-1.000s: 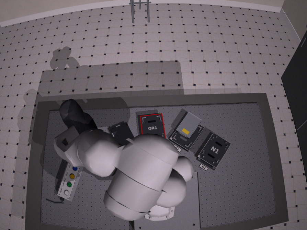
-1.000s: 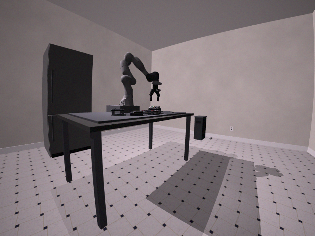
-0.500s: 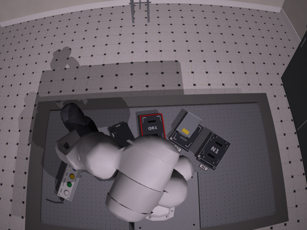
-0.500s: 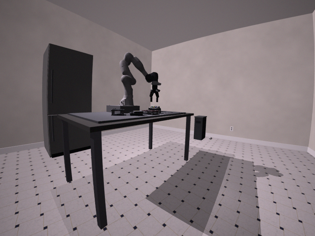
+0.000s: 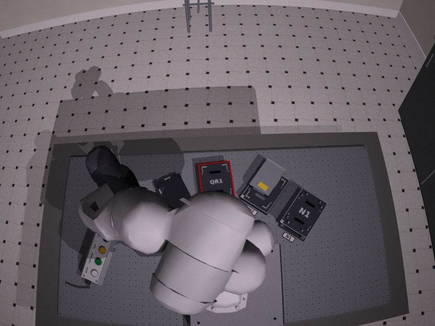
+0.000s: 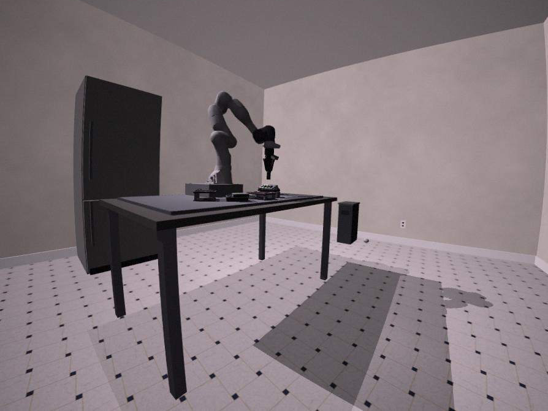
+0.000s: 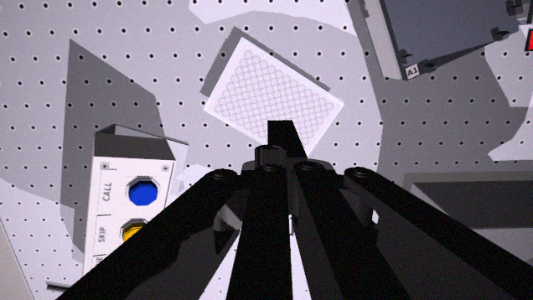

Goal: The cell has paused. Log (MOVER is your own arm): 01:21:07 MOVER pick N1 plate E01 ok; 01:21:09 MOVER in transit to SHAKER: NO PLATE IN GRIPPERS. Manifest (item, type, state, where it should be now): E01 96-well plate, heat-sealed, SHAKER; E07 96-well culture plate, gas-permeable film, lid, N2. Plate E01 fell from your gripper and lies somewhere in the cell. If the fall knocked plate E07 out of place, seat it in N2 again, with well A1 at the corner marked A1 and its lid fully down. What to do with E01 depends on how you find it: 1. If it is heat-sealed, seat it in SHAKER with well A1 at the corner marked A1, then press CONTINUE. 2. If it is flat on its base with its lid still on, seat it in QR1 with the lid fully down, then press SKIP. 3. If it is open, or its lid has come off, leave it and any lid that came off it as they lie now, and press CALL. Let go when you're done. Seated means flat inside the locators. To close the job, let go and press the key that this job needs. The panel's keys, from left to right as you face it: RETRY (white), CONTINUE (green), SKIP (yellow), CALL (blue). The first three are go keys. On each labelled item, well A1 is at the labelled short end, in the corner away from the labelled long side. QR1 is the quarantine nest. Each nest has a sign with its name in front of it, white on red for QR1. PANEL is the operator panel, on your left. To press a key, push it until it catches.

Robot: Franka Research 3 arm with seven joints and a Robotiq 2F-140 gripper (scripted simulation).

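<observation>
Now: hand 170 mm short of the lidded culture plate, 480 mm to the left of it and 120 mm above it. The rest, counted from my hand: blue key: 70 mm behind, 130 mm to the left, 90 mm below; plate E01: 150 mm below; yellow key: 120 mm behind, 150 mm to the left, 90 mm below.
</observation>
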